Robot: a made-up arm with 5 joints. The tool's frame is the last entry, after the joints. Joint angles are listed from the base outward.
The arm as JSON. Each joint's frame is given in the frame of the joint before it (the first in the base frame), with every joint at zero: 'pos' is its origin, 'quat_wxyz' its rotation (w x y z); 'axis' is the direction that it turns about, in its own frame. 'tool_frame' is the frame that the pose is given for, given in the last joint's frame.
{
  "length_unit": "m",
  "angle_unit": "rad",
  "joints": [
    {
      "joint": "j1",
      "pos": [
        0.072,
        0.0,
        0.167
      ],
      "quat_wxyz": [
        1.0,
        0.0,
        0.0,
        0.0
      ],
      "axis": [
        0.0,
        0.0,
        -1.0
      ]
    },
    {
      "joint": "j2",
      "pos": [
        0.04,
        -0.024,
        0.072
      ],
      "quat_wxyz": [
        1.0,
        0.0,
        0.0,
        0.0
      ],
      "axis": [
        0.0,
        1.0,
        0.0
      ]
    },
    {
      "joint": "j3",
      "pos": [
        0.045,
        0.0,
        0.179
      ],
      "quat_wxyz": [
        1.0,
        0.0,
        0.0,
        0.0
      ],
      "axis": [
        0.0,
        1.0,
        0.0
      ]
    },
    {
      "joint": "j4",
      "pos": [
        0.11,
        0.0,
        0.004
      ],
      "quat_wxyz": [
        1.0,
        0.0,
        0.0,
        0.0
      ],
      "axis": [
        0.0,
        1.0,
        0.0
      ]
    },
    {
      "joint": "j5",
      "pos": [
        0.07,
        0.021,
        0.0
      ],
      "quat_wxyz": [
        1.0,
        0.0,
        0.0,
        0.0
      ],
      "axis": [
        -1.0,
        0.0,
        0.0
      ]
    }
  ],
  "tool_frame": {
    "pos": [
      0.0,
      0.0,
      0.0
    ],
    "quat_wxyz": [
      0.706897,
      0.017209,
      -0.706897,
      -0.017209
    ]
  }
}
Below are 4 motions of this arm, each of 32 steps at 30 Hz.
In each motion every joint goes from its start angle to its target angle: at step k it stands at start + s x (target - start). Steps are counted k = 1, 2, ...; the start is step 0. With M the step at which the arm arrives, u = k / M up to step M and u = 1 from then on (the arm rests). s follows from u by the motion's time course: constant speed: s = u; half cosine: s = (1 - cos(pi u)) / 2; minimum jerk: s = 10 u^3 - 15 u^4 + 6 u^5.
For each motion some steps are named. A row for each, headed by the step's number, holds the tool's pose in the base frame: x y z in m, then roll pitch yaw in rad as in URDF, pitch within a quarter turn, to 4 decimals.
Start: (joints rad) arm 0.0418 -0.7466 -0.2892 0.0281 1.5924
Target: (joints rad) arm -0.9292 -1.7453 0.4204 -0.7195 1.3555
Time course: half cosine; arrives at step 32
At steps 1, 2, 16, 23, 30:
1: 0.1127 -0.0046 0.5567 -2.5812 -0.0147 1.5548
2: 0.1109 -0.0043 0.5565 -2.5886 -0.0154 1.5633
16: 0.0065 -0.0345 0.5120 -3.0973 -0.0065 2.1599
23: -0.0207 -0.0908 0.4589 2.8640 0.0614 2.5346
30: -0.0178 -0.1228 0.4242 2.6917 0.1160 2.7258

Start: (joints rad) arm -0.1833 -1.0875 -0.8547 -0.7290 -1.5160
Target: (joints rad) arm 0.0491 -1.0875 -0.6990 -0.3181 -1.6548
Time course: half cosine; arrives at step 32
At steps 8, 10, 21, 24, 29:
8: -0.1238 -0.0325 0.5008 -2.1242 -0.0121 -1.4141
10: -0.1215 -0.0287 0.5038 -2.1672 -0.0205 -1.4253
21: -0.1016 -0.0051 0.5217 -2.4603 -0.0606 -1.4840
24: -0.0960 -0.0005 0.5251 -2.5278 -0.0649 -1.4941
29: -0.0897 0.0041 0.5284 -2.5993 -0.0672 -1.5039

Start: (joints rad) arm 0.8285 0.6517 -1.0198 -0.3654 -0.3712
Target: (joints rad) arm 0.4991 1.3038 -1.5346 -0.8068 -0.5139
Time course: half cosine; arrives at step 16
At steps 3, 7, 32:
3: 0.3086 -0.2483 0.4362 2.7261 -0.7193 2.9309
7: 0.3453 -0.2322 0.4032 2.7621 -0.6215 3.0462
32: 0.3922 -0.1779 0.3322 2.8366 -0.4444 -3.0087

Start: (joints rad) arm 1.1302 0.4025 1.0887 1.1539 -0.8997
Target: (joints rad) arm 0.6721 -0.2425 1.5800 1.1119 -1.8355
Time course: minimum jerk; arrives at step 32
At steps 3, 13, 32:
3: 0.1132 -0.0936 0.2438 -0.9834 0.5322 -2.3719
13: 0.1125 -0.0657 0.2604 -0.9871 0.2656 -2.3789
32: 0.0828 -0.0124 0.2728 -0.8540 -0.2396 -2.4468

